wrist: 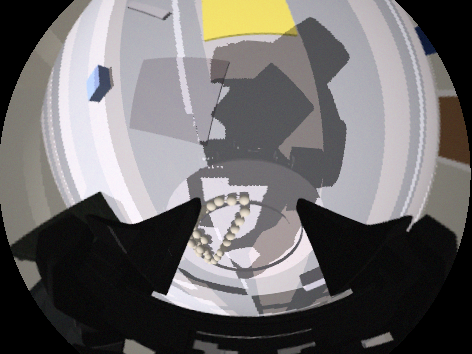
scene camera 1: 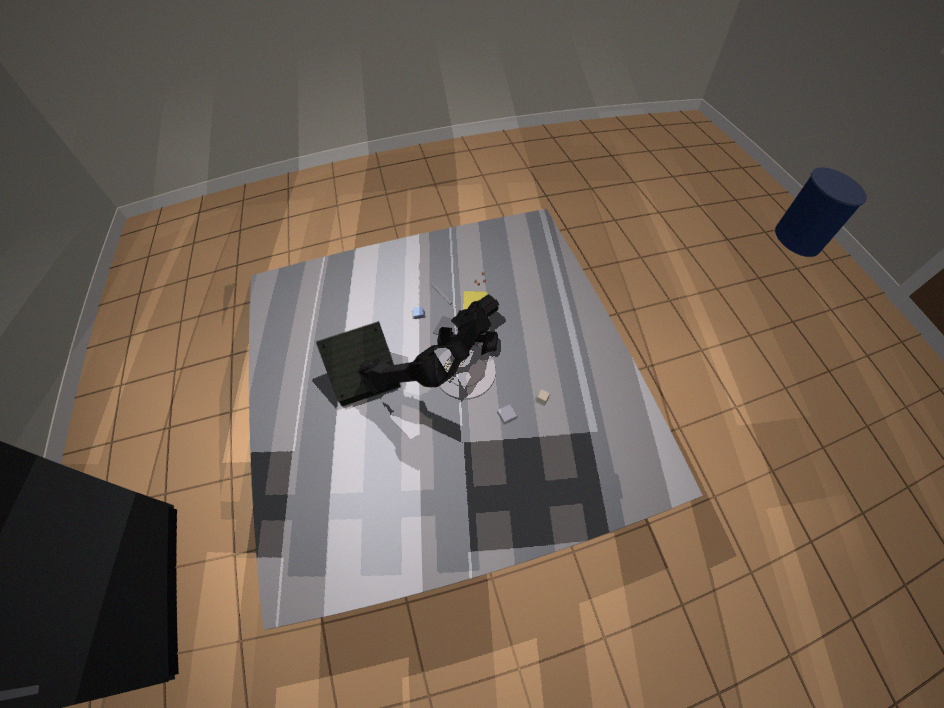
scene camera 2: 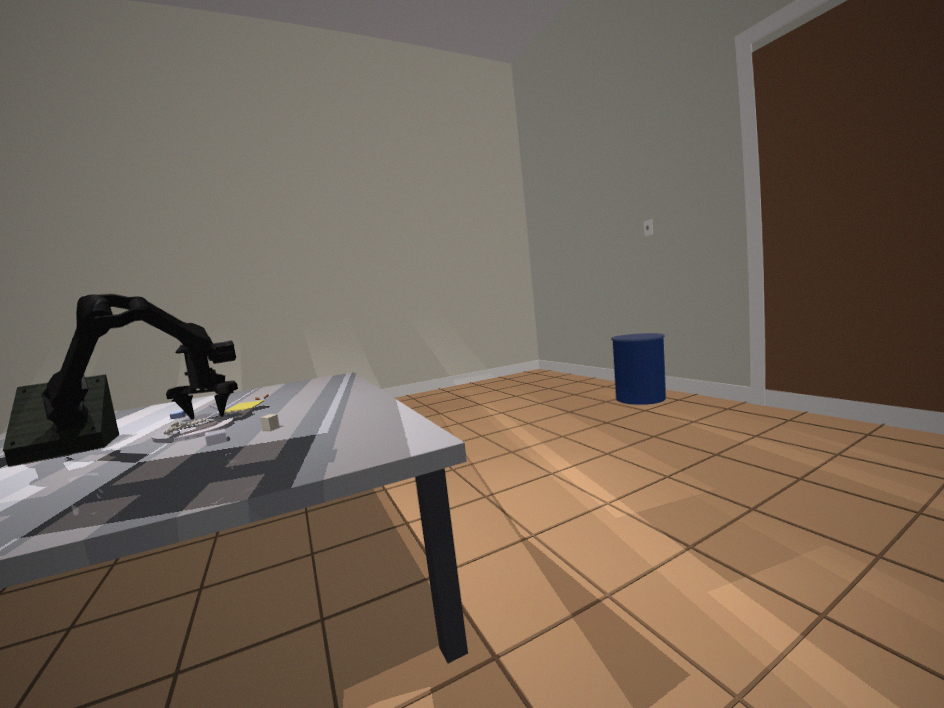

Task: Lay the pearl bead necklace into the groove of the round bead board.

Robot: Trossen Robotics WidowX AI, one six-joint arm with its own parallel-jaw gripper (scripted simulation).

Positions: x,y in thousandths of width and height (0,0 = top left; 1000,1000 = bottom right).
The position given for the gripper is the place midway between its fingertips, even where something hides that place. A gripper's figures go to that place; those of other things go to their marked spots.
Labels:
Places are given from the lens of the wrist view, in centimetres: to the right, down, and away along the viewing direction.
gripper (wrist: 529,575): 1, 3, 10
grey card (wrist: 374,275): -5, -7, 9
round bead board (wrist: 565,662): 4, 7, 12

